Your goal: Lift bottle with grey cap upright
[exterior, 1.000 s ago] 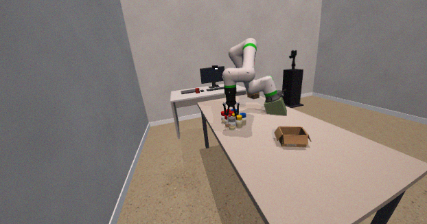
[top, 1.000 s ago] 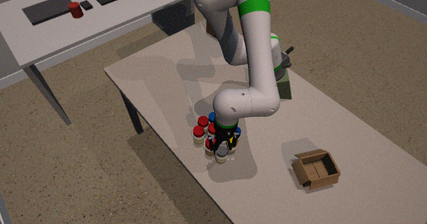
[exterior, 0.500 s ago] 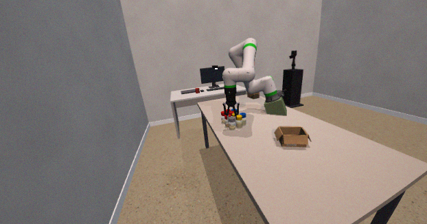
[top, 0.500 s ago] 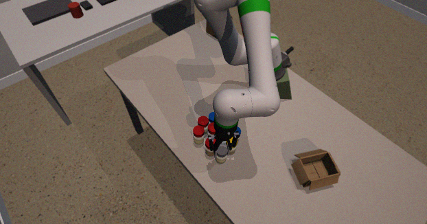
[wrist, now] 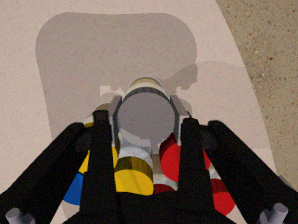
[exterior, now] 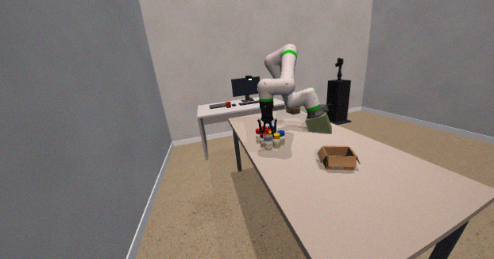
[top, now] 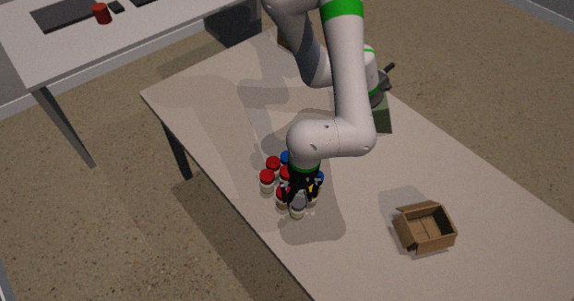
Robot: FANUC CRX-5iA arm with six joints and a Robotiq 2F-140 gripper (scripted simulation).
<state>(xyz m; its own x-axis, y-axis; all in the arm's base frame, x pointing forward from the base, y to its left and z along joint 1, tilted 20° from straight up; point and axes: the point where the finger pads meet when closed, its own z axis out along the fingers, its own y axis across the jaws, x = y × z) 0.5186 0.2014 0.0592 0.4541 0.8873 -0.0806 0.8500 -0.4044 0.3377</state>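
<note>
The grey-capped bottle lies 40 mm below my hand. Round my hand: yellow-capped bottle 70 mm behind, 40 mm below, 10 mm to the right.
</note>
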